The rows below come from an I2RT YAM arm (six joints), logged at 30 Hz.
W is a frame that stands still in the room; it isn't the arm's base.
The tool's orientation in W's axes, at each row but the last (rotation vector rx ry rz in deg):
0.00 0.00 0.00
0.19 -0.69 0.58
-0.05 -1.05 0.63
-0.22 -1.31 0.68
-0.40 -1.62 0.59
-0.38 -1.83 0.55
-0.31 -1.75 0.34
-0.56 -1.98 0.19
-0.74 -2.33 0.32
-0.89 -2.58 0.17
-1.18 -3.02 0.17
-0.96 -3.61 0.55
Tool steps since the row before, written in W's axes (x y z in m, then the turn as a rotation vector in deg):
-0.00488 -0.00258 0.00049 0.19 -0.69 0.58
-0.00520 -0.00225 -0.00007 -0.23 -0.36 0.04
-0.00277 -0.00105 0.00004 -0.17 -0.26 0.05
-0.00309 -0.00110 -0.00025 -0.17 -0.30 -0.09
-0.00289 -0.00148 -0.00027 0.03 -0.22 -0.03
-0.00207 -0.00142 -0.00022 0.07 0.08 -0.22
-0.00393 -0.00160 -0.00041 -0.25 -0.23 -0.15
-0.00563 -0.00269 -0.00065 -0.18 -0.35 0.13
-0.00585 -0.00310 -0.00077 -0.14 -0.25 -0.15
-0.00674 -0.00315 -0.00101 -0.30 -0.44 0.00
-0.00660 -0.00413 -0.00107 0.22 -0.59 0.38
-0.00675 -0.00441 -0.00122 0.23 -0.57 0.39
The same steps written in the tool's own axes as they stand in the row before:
-0.00488 -0.00258 0.00049 0.19 -0.69 0.58
-0.00522 -0.00220 0.00000 -0.23 -0.36 0.04
-0.00278 -0.00102 0.00009 -0.17 -0.26 0.05
-0.00311 -0.00106 -0.00018 -0.18 -0.30 -0.09
-0.00291 -0.00145 -0.00020 0.03 -0.22 -0.03
-0.00209 -0.00140 -0.00016 0.06 0.08 -0.22
-0.00395 -0.00157 -0.00030 -0.26 -0.23 -0.14
-0.00566 -0.00267 -0.00048 -0.18 -0.35 0.13
-0.00589 -0.00306 -0.00057 -0.15 -0.25 -0.15
-0.00679 -0.00312 -0.00075 -0.30 -0.44 0.01
-0.00666 -0.00409 -0.00081 0.24 -0.60 0.36
-0.00686 -0.00433 -0.00086 0.25 -0.58 0.37

